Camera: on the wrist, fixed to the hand. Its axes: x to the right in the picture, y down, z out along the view.
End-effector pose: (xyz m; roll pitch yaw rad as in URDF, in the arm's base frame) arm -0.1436 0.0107 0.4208 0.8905 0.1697 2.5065
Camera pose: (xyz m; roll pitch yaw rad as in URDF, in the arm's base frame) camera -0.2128 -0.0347 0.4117 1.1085 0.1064 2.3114
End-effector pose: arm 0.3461 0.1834 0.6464 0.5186 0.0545 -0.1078
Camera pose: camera 0.3817 0.2507 0.6128 0.7649 -0.0726 -0.2667
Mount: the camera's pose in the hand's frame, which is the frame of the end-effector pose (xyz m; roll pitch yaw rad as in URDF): 0.0299 0.0456 -0.0629 0.2521 -0.1888 -0.0760
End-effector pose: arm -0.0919 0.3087 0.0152 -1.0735 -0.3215 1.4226
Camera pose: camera -0.0513 0.3537 -0.0418 -0.8854 -0.4742 1.5685
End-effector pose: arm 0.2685 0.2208 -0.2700 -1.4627 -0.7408 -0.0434
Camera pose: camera 0.3232 0.1608 -0.2883 -1.4046 -0.8192 0.2212
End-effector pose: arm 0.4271 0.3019 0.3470 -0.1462 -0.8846 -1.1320
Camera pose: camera 0.4903 0.2518 0.3265 0.1813 -1.0806 -1.2308
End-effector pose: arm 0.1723 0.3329 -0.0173 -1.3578 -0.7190 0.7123
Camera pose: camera 0.2521 0.3333 -0.0411 -1.2858 -0.8180 0.9601
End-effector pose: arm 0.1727 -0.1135 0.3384 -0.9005 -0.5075 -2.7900
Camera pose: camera 0.1068 -0.1153 0.2876 -0.7287 -0.6802 -2.6601
